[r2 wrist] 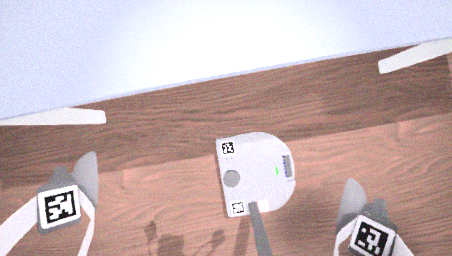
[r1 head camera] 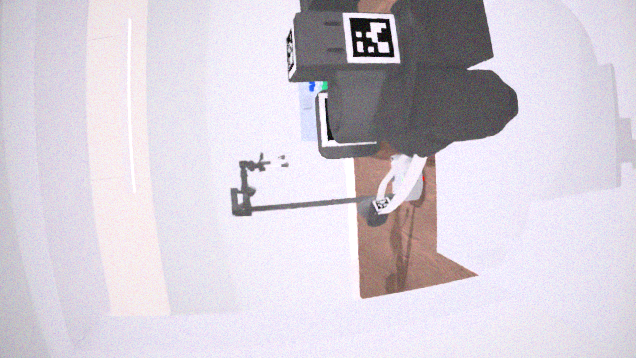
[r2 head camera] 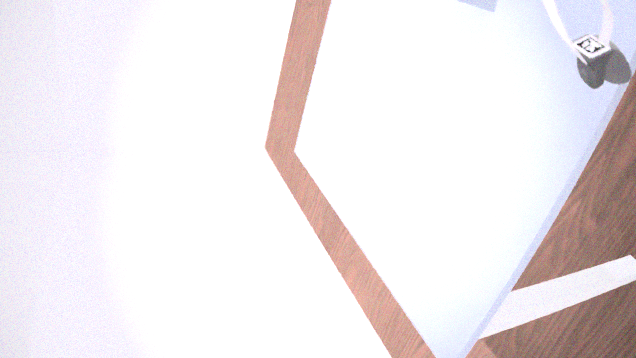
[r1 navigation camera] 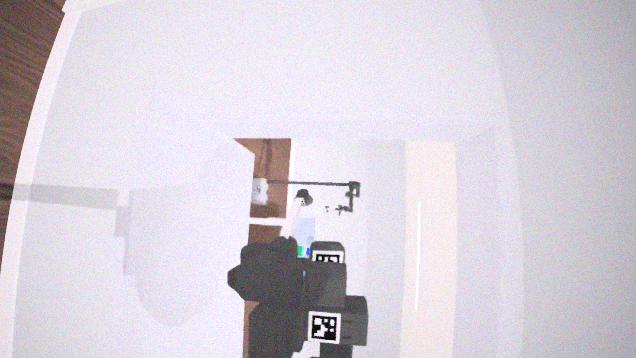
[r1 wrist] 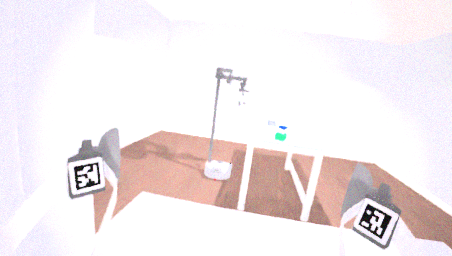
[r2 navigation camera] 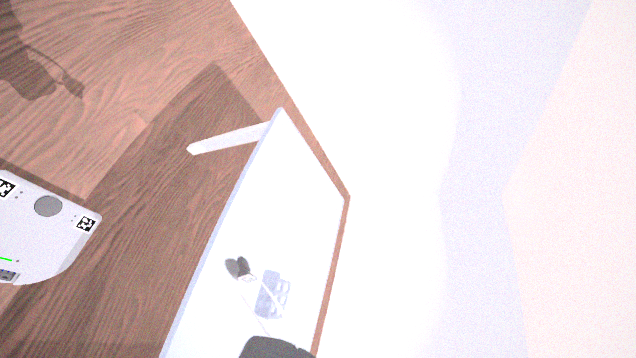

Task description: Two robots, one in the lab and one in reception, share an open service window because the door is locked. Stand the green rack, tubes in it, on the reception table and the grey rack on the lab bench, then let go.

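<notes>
The green rack (r1 head camera: 325,86) (r1 navigation camera: 300,251) (r1 wrist: 280,136) with blue-capped tubes stands on a white table (r1 wrist: 245,175) (r2 head camera: 425,150) (r2 navigation camera: 280,200) (r2 wrist: 240,35). The pale grey rack (r1 wrist: 271,123) (r2 navigation camera: 272,295) is on the same table; part of it shows at the top of the r2 head view (r2 head camera: 479,4). The r1 gripper (r1 wrist: 234,167) is open and empty, facing the table from a distance. The r2 gripper (r1 head camera: 284,161) (r1 navigation camera: 327,209) (r1 wrist: 241,104) (r2 wrist: 220,187) is open and empty, well above table height; its finger strap crosses in front of the grey rack in the r2 navigation view.
The r2 base (r1 wrist: 217,170) (r2 navigation camera: 45,230) (r2 wrist: 257,175) stands on the wooden floor (r2 navigation camera: 100,110) beside the table's long edge. White table legs (r2 navigation camera: 227,139) (r2 wrist: 417,57) slant below the top. A white surface (r1 wrist: 200,225) lies below the r1 gripper. White walls surround the window opening.
</notes>
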